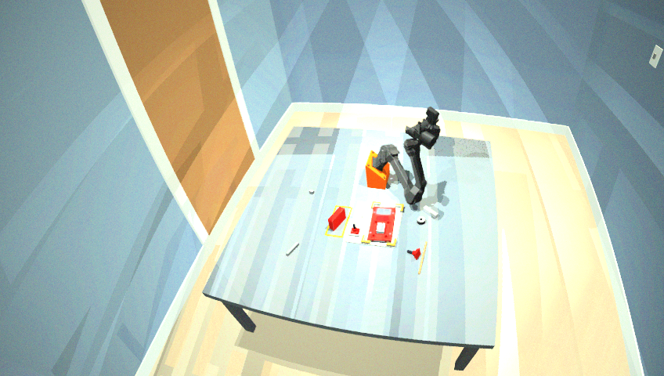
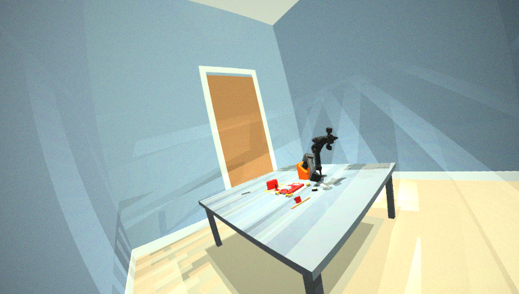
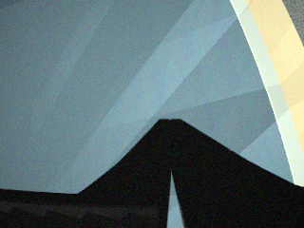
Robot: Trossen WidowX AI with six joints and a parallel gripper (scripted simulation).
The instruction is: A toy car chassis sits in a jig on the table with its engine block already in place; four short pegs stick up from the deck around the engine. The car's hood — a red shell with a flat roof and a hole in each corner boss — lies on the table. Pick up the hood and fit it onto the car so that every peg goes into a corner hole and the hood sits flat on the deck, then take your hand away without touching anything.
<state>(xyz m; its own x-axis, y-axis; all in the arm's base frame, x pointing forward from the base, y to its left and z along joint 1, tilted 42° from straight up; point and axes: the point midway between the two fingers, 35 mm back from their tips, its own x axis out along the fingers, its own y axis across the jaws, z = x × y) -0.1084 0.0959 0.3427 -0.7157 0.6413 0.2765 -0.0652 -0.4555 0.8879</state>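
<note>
The red hood lies 40 cm ahead of my gripper tip, 49 cm to the right of it and 28 cm below it. The rest, counted from my gripper tip: wooden stick (59 cm ahead, 10 cm to the right, 31 cm below); then black wheel (39 cm ahead, 10 cm to the right, 31 cm below).
</note>
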